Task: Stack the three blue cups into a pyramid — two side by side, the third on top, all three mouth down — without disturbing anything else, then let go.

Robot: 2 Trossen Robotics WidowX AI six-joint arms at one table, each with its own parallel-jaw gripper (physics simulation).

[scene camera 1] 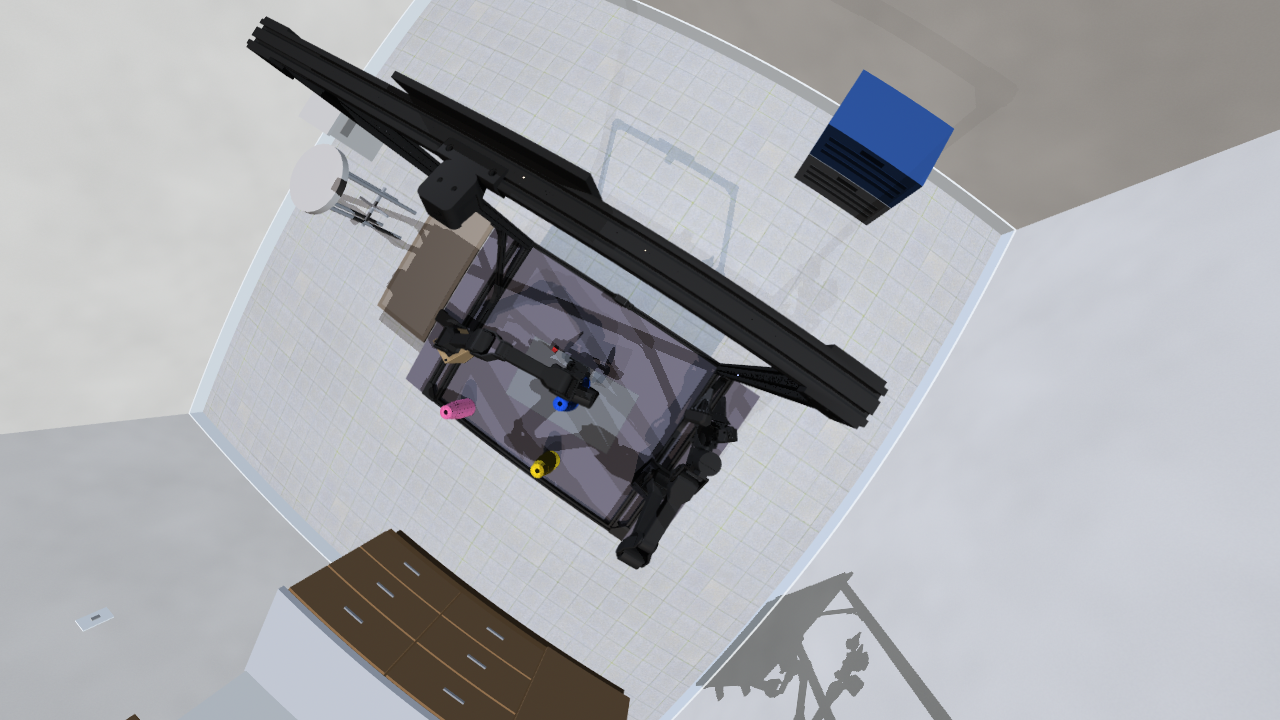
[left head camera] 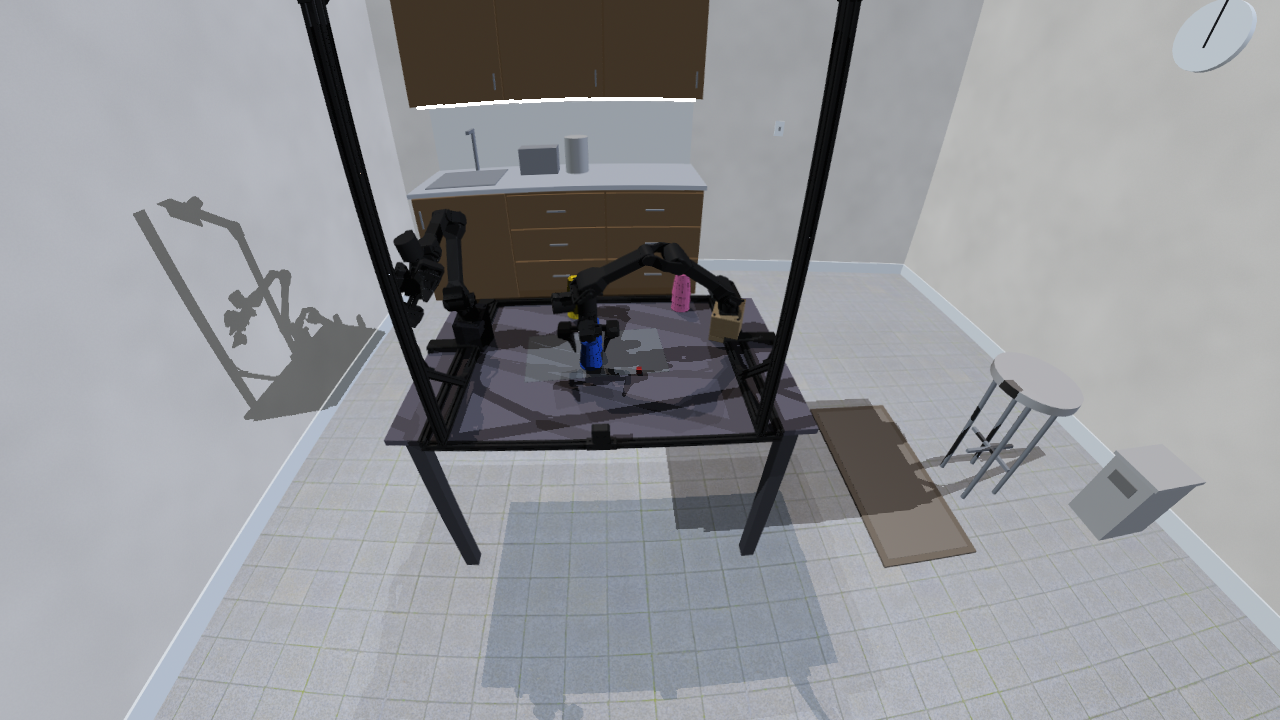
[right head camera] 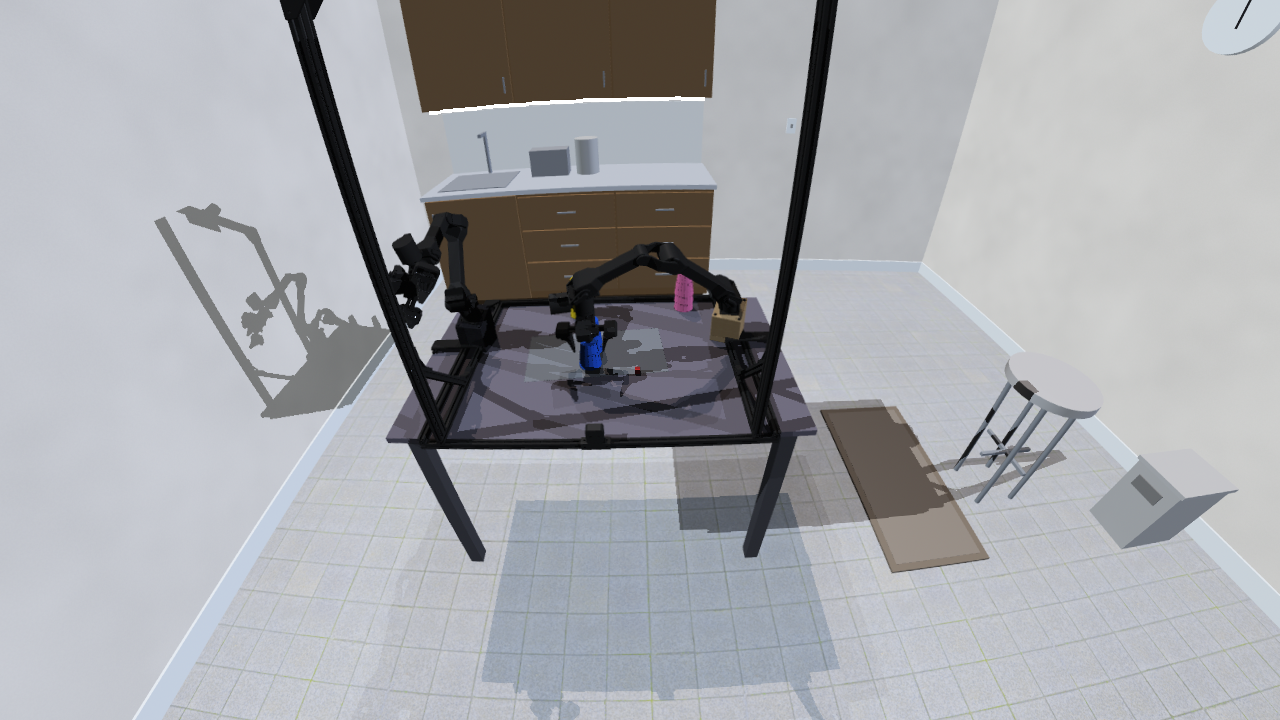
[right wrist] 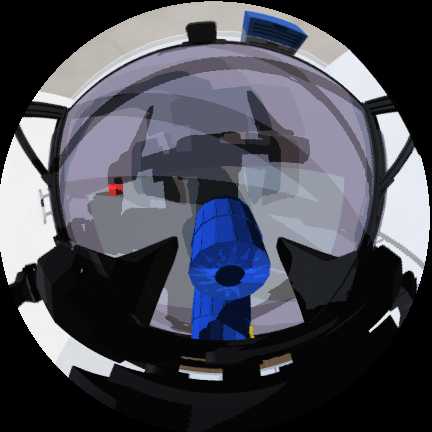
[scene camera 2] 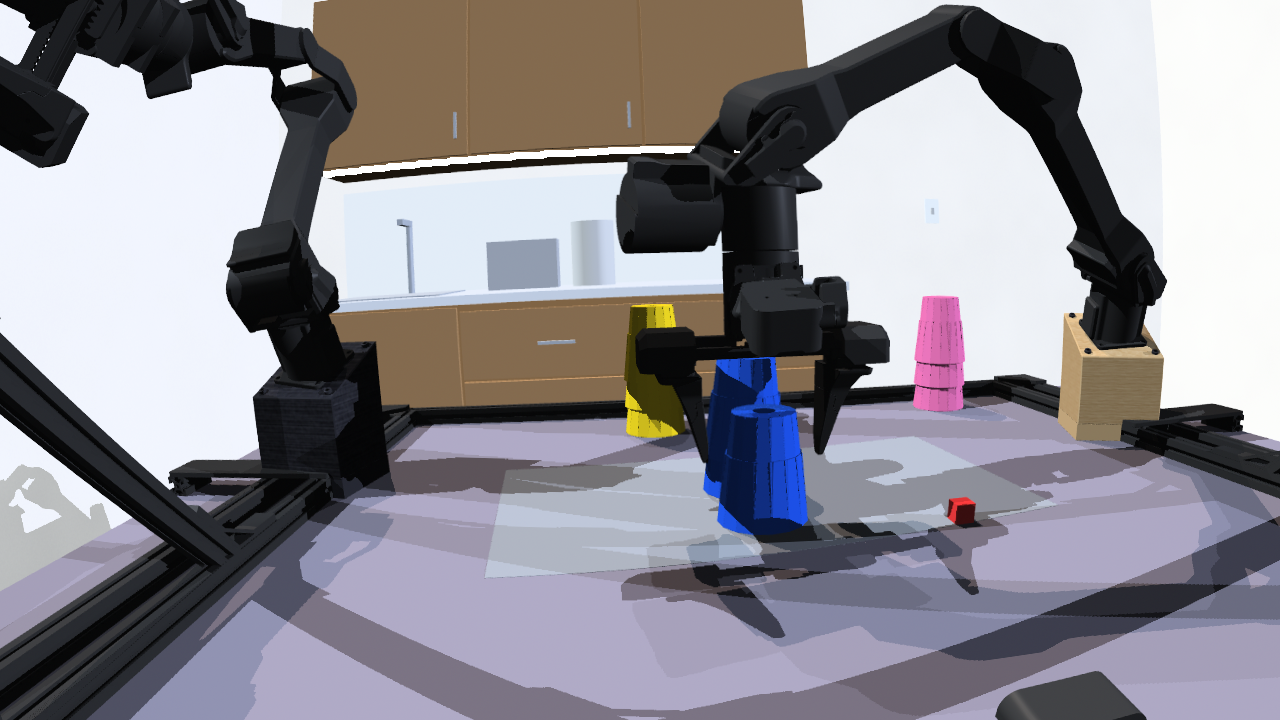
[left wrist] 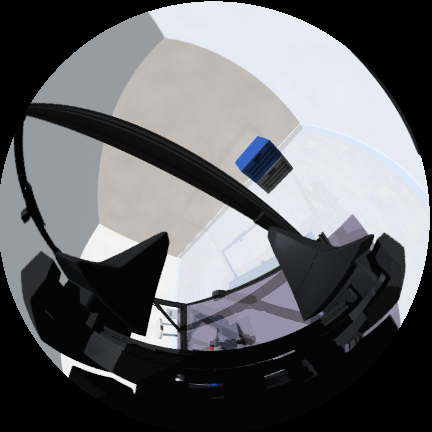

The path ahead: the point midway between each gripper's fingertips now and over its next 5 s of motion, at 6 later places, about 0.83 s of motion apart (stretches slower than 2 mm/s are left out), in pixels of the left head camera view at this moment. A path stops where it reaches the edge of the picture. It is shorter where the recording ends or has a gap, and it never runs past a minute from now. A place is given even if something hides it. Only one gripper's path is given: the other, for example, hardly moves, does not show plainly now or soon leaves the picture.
My right gripper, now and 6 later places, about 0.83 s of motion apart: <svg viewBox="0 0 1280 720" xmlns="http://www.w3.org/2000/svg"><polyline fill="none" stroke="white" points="590,351 589,313 589,330 588,314 589,314 588,319 588,321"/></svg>
